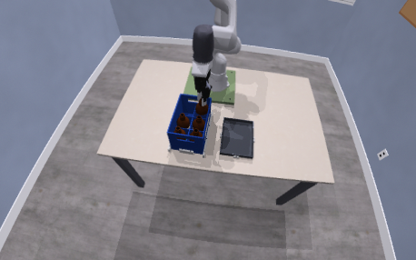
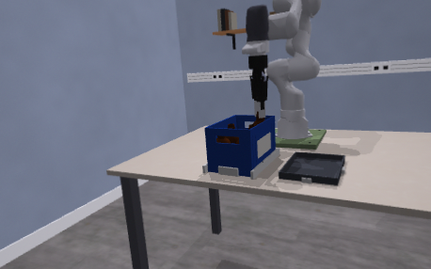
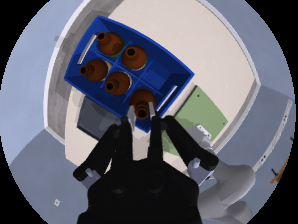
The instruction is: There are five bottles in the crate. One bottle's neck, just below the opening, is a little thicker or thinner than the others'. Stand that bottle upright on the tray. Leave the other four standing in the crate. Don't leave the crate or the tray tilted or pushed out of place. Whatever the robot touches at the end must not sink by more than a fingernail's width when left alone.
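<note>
My gripper is now 90 mm above the bottle. The rest, counted from my hand: blue crate (130 mm below, 80 mm ahead, 60 mm to the right); then dark tray (210 mm to the left, 200 mm below, 120 mm ahead).
</note>
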